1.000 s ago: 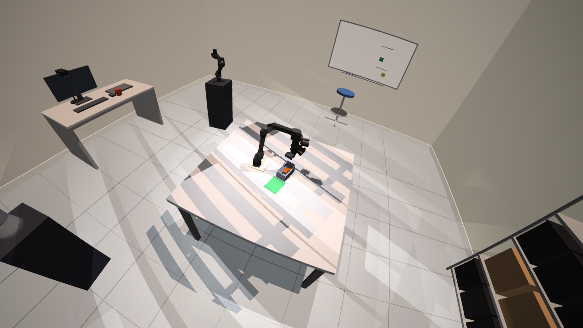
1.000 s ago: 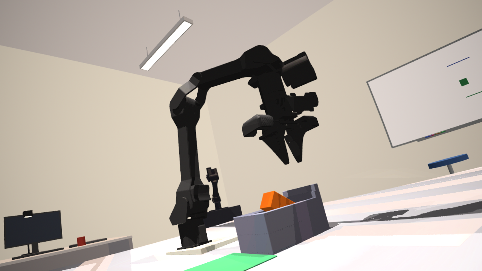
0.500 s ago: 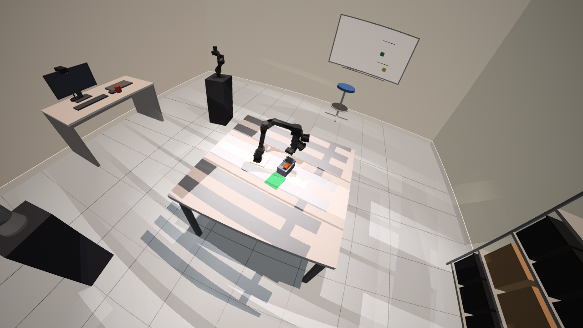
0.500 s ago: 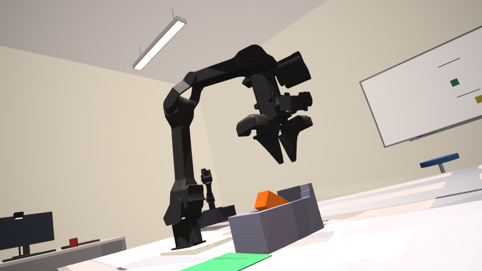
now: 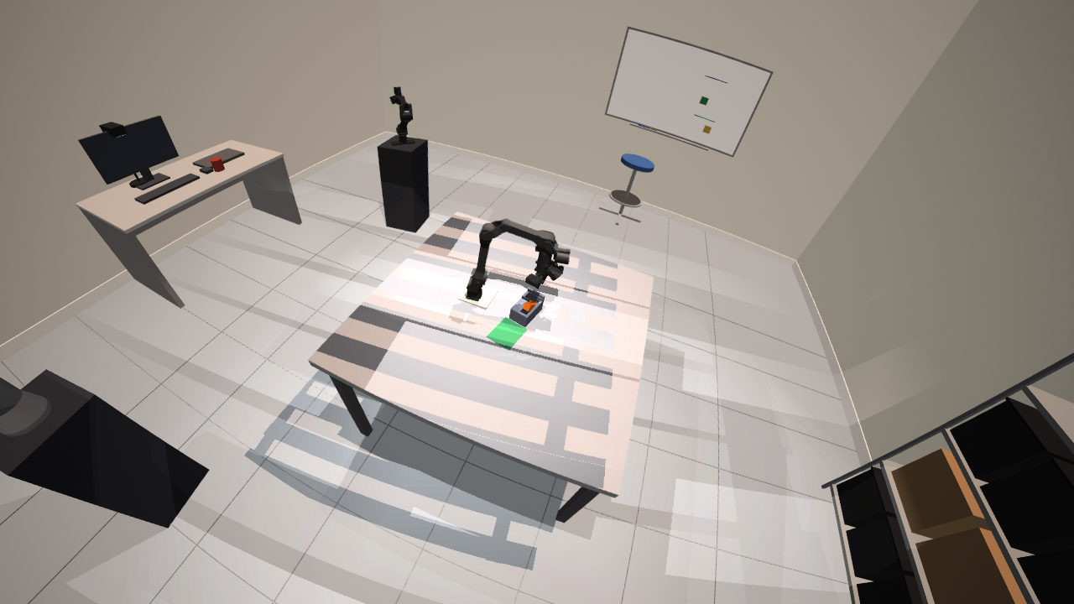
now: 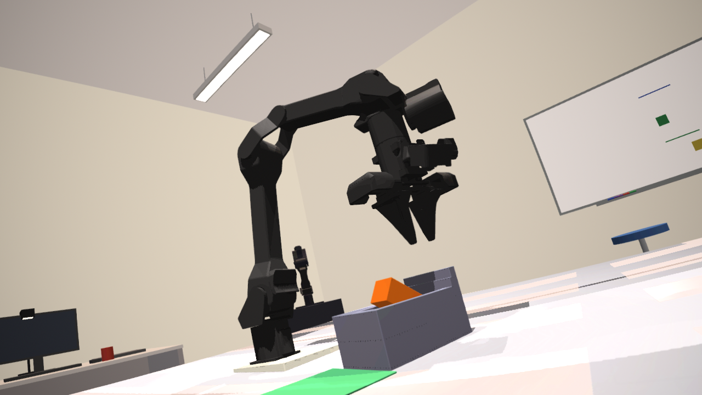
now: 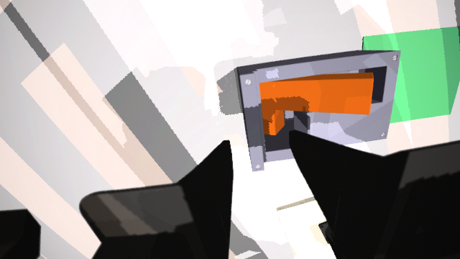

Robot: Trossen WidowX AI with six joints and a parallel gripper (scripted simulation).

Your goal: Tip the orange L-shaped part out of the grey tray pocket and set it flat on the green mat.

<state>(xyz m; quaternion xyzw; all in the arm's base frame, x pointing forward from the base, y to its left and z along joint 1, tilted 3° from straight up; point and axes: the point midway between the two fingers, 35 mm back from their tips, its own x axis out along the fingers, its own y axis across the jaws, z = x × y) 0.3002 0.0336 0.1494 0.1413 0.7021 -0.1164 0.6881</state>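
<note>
My gripper tip is 3 cm past the orange L-shaped part, 4 cm to the left of it and 9 cm above it. The rest, counted from my gripper tip: green mat: 9 cm behind, 21 cm to the right, 15 cm below.
</note>
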